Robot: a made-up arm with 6 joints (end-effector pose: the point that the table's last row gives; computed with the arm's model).
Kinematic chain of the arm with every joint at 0, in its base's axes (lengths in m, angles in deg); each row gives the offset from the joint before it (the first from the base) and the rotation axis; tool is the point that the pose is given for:
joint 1: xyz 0 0 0.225 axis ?
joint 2: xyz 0 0.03 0 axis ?
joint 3: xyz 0 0 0.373 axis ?
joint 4: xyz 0 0 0.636 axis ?
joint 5: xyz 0 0 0 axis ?
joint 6: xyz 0 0 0.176 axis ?
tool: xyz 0 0 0
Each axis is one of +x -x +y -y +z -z.
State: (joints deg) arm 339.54 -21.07 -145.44 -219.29 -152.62 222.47
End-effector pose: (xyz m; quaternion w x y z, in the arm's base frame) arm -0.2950 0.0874 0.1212 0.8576 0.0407 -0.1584 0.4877
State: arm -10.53 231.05 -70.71 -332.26 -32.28 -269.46
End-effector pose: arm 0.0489 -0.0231 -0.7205 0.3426 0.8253 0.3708 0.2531
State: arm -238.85 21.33 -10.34 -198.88 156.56 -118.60
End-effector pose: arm -0.1284 0.1106 1.0509 0.0113 0.3280 -0.8983 0.2923
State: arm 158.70 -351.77 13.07 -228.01 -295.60 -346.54
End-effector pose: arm -0.2523 -0.0605 1.2961 0.8273 0.3643 0.2376 -0.3556
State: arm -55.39 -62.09 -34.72 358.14 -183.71 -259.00
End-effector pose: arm -0.4232 0.6655 0.3563 0.7042 0.6280 0.1198 0.3089
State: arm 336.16 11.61 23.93 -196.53 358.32 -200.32
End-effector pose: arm 0.5156 -0.1966 1.2482 0.8174 -0.0321 0.3169 -0.4800
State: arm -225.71 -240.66 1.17 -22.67 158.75 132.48
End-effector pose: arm -0.4940 0.4986 -0.2481 0.6481 0.0543 0.6360 -0.4153
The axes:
joint 1: +z
joint 2: +y
joint 3: +y
joint 4: +z
joint 5: +y
joint 6: +z

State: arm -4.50 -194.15 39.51 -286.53 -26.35 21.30
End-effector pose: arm -0.2315 -0.0268 -0.8634 0.0450 0.7036 0.6610 -0.2570
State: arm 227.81 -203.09 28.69 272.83 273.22 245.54
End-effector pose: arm 0.0906 -0.2061 -0.7618 0.1568 -0.3868 0.6170 -0.6671
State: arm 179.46 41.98 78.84 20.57 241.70 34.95
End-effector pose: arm -0.7981 0.0320 0.3438 0.2068 -0.0267 -0.1545 -0.9657
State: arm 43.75 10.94 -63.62 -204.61 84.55 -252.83
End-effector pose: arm -0.4648 -0.3024 0.8603 0.2934 0.7432 -0.5280 -0.2878
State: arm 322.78 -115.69 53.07 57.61 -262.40 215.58
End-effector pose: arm -0.5595 0.6476 0.4281 0.0708 -0.4936 -0.2258 -0.8369
